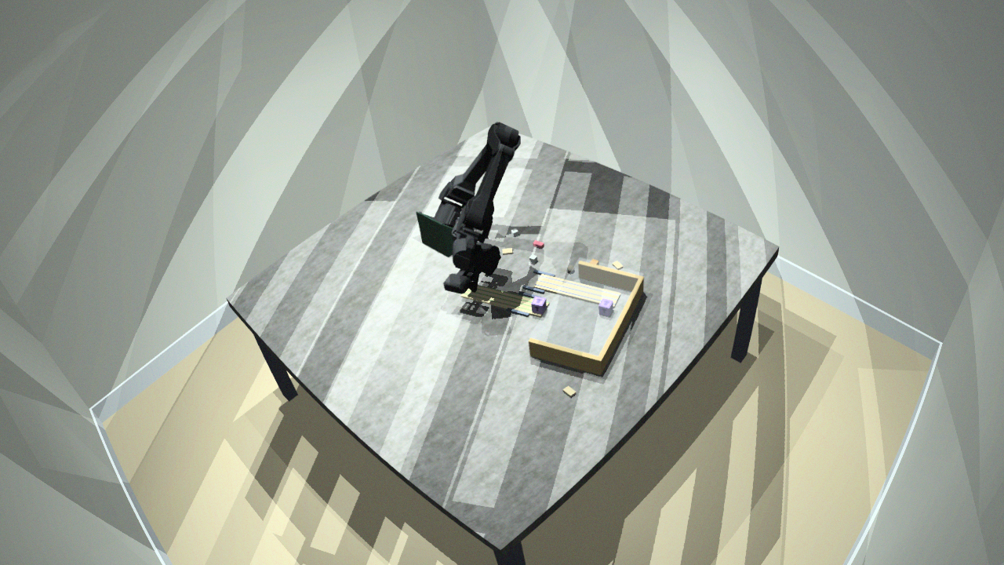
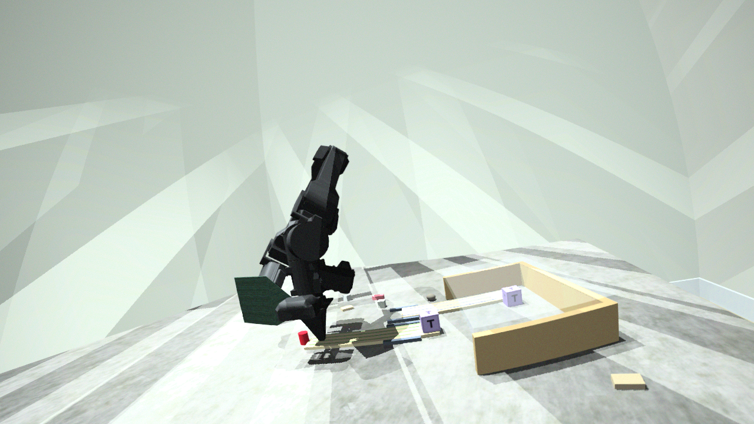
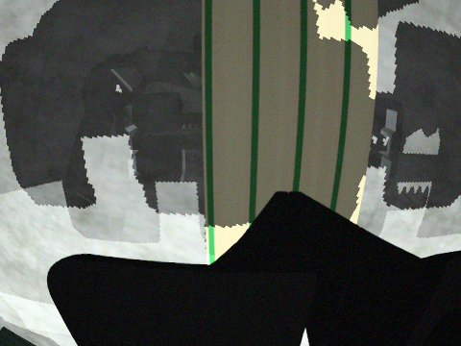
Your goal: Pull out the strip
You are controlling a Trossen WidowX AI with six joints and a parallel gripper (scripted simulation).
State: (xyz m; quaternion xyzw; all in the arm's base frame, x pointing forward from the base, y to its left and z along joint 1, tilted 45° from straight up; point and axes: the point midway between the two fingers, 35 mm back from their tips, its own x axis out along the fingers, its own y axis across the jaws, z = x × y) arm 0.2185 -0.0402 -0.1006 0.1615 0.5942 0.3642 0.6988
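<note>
Right now the small red peg is 4 cm behind my gripper tip, 1 cm to the right of it and 1 cm above it. Also, from my gripper tip: blue-lined strip 22 cm ahead, 17 cm to the left; small pink piece 26 cm to the left.
</note>
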